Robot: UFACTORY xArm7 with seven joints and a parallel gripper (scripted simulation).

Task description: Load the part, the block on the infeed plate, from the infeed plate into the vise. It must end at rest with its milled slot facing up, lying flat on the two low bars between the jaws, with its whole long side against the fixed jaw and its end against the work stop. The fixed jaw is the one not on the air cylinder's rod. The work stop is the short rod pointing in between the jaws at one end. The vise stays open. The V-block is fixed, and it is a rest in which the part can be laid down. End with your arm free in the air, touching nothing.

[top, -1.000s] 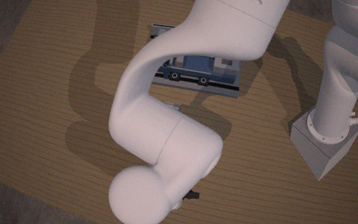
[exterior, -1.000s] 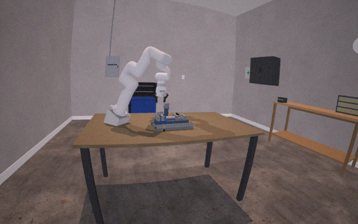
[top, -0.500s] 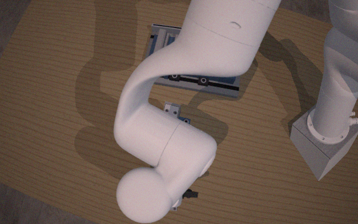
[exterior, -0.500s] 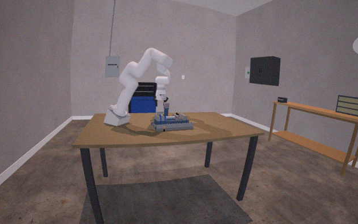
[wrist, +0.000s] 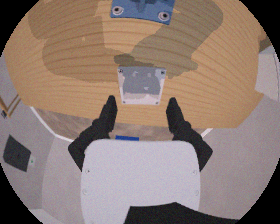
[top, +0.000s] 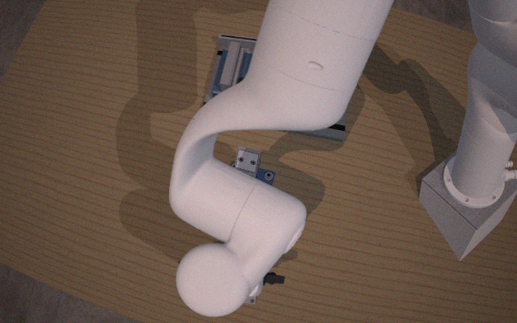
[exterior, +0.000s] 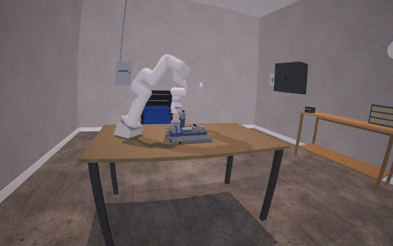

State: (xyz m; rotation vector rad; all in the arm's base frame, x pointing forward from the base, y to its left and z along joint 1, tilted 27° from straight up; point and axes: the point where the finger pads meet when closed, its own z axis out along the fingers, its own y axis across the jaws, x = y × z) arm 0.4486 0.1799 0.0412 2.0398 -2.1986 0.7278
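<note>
Now: hand 5 cm above the part and 1 cm to the right of it. Round my hand: work stop post: 32 cm to the right, 2 cm below; then work stop: 34 cm to the right, 1 cm behind, 1 cm above; then moving jaw: 38 cm to the right, 5 cm behind.
</note>
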